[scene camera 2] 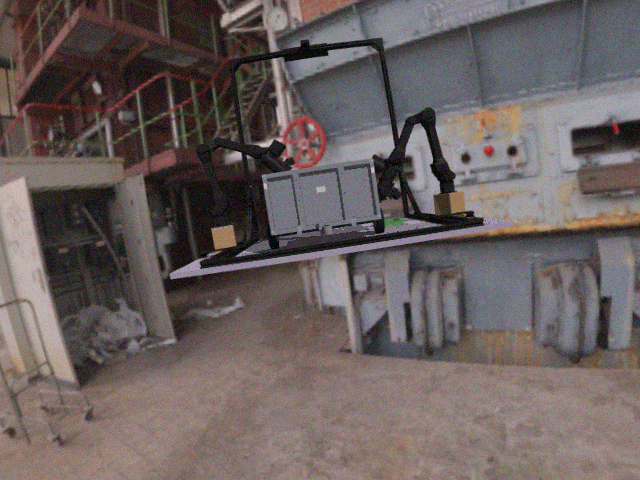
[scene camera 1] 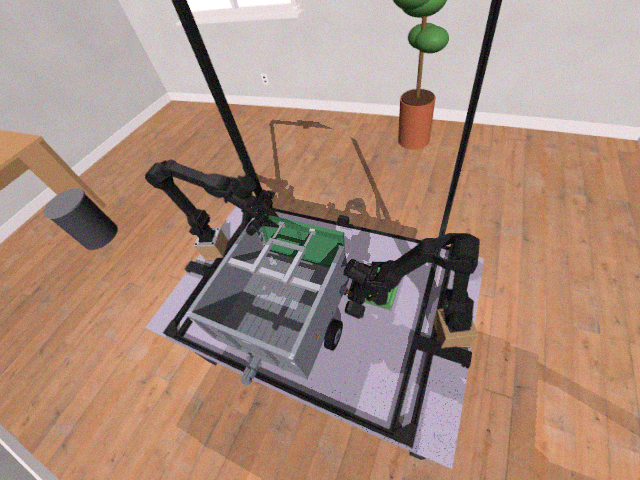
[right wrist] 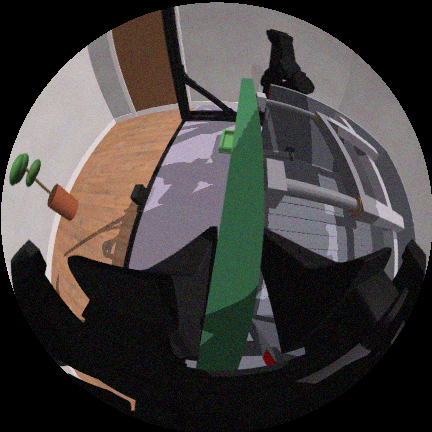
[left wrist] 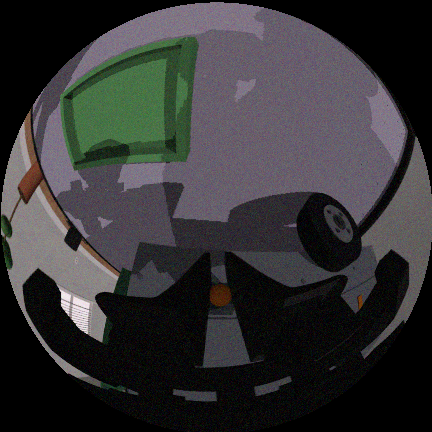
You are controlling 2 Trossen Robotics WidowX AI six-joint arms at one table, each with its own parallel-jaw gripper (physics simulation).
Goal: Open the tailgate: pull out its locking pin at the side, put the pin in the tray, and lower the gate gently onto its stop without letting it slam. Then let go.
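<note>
The green tailgate stands upright at the trailer's far end. My right gripper is shut on its top edge, one finger on each side. The locking pin's orange knob is at the trailer's side wall. My left gripper is shut on it, the knob filling the gap between the fingers. The pin's shaft is hidden, so I cannot tell how deep it sits. The green tray lies beside the trailer, under the left arm in scene camera 1, with no pin in it.
The grey trailer stands on the mat, with a black wheel near the left gripper. A pale ladder-like frame lies across its top. Black frame posts rise on both sides.
</note>
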